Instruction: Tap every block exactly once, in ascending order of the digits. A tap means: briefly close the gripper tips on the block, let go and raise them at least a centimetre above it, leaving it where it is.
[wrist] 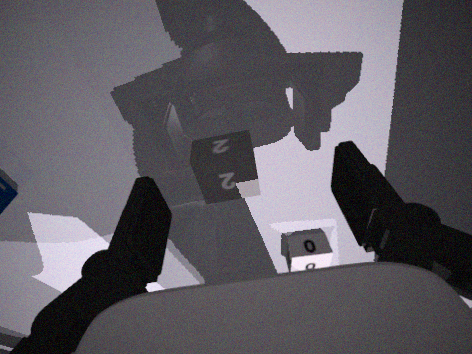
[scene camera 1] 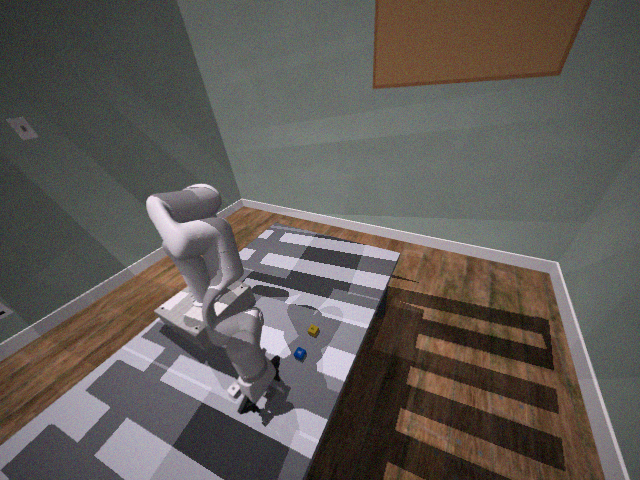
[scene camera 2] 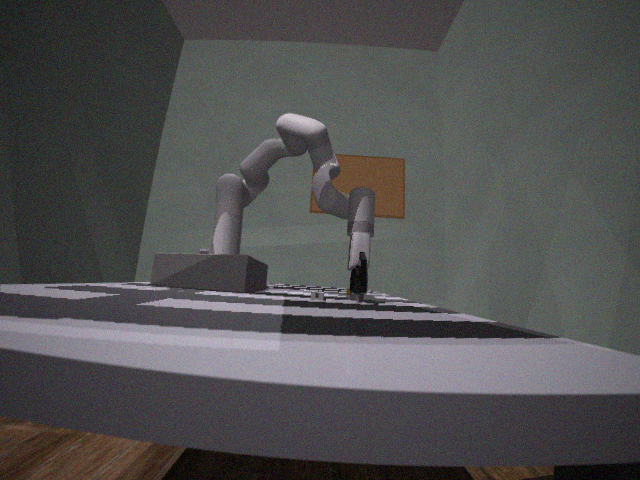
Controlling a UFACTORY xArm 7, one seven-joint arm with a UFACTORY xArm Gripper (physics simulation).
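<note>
My gripper (scene camera 1: 271,400) (scene camera 2: 359,295) (wrist: 245,180) is open and low over the table, empty. In the wrist view, a dark grey block (wrist: 222,167) marked 2 lies ahead between the fingertips, nearer the left one, in shadow; the gripper largely hides it in the scene views. A white block (scene camera 1: 234,390) (scene camera 2: 316,296) (wrist: 308,248) marked 0 lies beside the gripper, its lower part cut off by the gripper body in the wrist view. A blue block (scene camera 1: 299,353) (wrist: 6,193) lies farther off, its digit not readable. A yellow block (scene camera 1: 313,330) (scene camera 2: 348,291) lies beyond the blue one, digit unreadable.
The blocks lie on the table (scene camera 1: 232,439) (scene camera 2: 310,361), which is patterned with light and dark patches and shadows. The arm's base box (scene camera 1: 178,315) (scene camera 2: 206,271) stands on the table behind the white block. The table's long edge runs beyond the blue and yellow blocks.
</note>
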